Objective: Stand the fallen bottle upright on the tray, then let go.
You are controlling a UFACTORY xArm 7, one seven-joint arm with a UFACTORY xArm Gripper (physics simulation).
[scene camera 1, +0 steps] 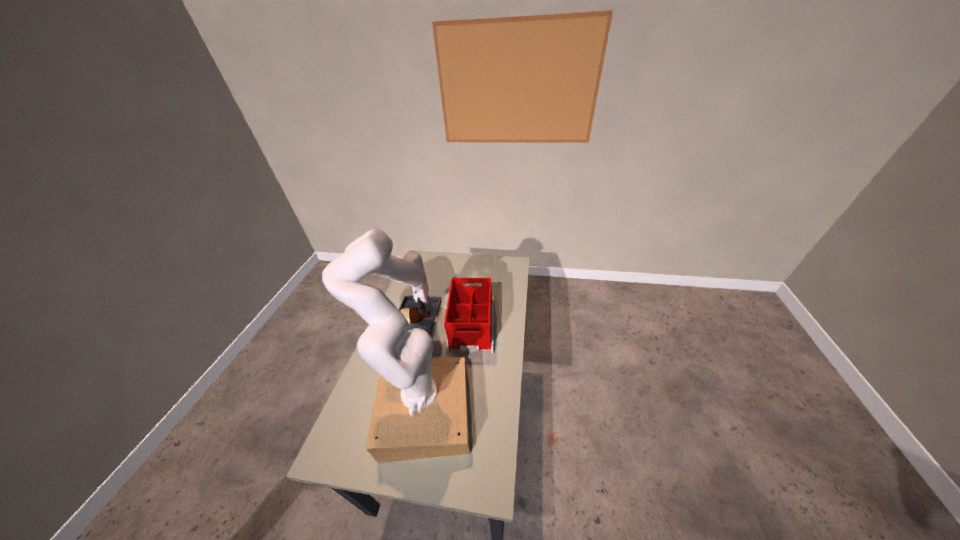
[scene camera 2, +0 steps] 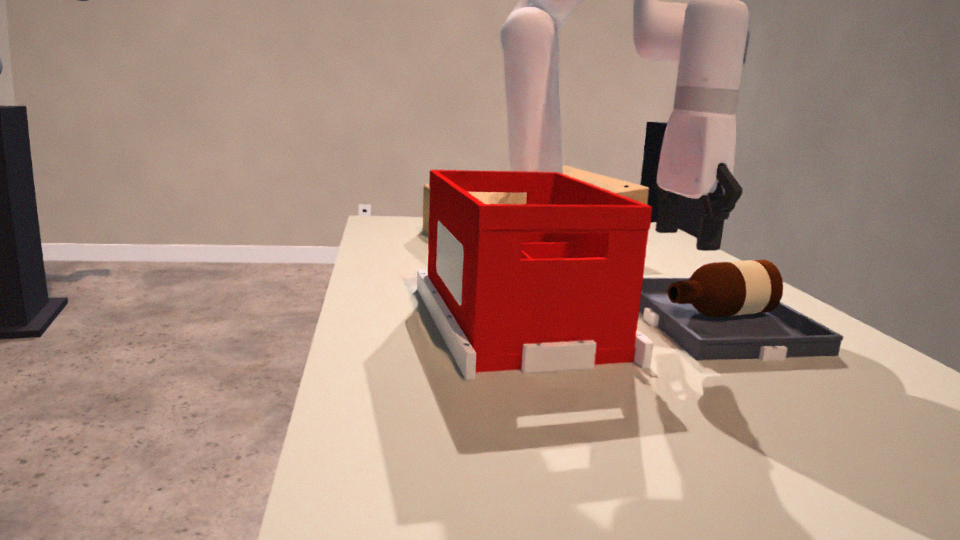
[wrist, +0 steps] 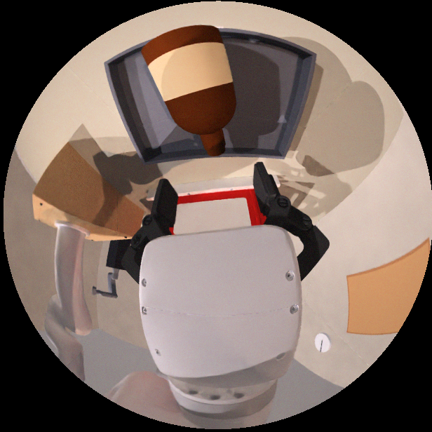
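Seen in the pictures: gripper, between the fingertips: [scene camera 1: 424,305] [scene camera 2: 685,240]; arm's base, origin of its link: [scene camera 1: 418,392].
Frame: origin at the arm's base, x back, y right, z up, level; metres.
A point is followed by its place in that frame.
The brown bottle [scene camera 1: 417,315] @(x -0.401, y -0.066, z -0.051 m) [scene camera 2: 728,288] @(x -0.455, y -0.077, z -0.062 m) [wrist: 197,85] with a cream label lies on its side on the dark grey tray [scene camera 1: 435,306] @(x -0.505, y 0.001, z -0.112 m) [scene camera 2: 731,347] @(x -0.547, y -0.014, z -0.102 m) [wrist: 300,100]. In scene camera 2 its neck points left toward the red crate, with its mouth near the tray's rim. In the wrist view its base is far from the gripper and its neck faces the gripper. My gripper [scene camera 1: 421,303] @(x -0.419, y -0.027, z -0.006 m) [scene camera 2: 688,235] @(x -0.419, y -0.027, z -0.006 m) [wrist: 211,178] is open and empty. It hangs above the neck side of the bottle, apart from it. In scene camera 1 the bottle and tray are partly hidden by the arm.
The red divided crate [scene camera 1: 468,337] @(x -0.247, y 0.175, z -0.032 m) [scene camera 2: 557,295] @(x -0.518, y 0.200, z -0.036 m) [wrist: 215,196] stands beside the tray, with white brackets around its base. A wooden box [scene camera 1: 429,433] @(x 0.138, y 0.050, z -0.006 m) [scene camera 2: 607,182] @(x -0.049, y -0.118, z 0.015 m) [wrist: 85,185] under the arm's base stands on the same table [scene camera 1: 493,429] @(x 0.094, y 0.258, z -0.117 m) [scene camera 2: 537,483] @(x -0.716, y 0.302, z -0.117 m).
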